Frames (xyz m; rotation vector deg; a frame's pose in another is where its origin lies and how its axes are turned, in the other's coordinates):
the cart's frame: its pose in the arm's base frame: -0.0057 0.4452 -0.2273 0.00 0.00 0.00
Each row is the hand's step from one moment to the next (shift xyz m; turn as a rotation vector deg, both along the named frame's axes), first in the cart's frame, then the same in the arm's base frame.
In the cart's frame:
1: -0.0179 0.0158 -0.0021 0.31 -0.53 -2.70
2: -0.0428 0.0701 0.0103 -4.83 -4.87 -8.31
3: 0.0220 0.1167 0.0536 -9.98 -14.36 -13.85
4: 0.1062 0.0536 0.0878 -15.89 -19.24 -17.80
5: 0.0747 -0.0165 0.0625 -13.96 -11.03 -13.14
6: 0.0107 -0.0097 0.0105 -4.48 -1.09 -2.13
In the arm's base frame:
1: -0.0179 0.0158 -0.0021 0.31 -0.53 -2.70
2: -0.0428 0.0701 0.0103 -4.83 -4.87 -8.31
3: 0.0220 0.1167 0.0536 -9.98 -14.36 -13.85
4: 0.1062 0.0536 0.0878 -15.89 -19.24 -17.80
5: 0.0747 -0.0165 0.0625 -13.96 -11.03 -13.14
6: 0.0107 -0.0097 0.0105 -4.48 -1.09 -2.13

